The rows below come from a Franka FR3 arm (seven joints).
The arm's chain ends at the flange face. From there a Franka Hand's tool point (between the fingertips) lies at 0.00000 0.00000 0.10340 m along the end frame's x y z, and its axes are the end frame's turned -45 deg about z.
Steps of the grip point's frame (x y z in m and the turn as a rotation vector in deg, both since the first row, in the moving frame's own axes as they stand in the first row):
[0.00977 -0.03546 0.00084 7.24 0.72 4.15]
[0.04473 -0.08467 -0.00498 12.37 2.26 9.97]
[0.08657 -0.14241 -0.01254 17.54 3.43 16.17]
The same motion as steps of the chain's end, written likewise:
[-0.01024 -0.02156 0.00167 5.63 -4.61 4.15]
[-0.01712 -0.07196 -0.00251 10.34 -7.15 9.97]
[-0.02573 -0.13343 -0.00758 14.83 -9.98 16.17]

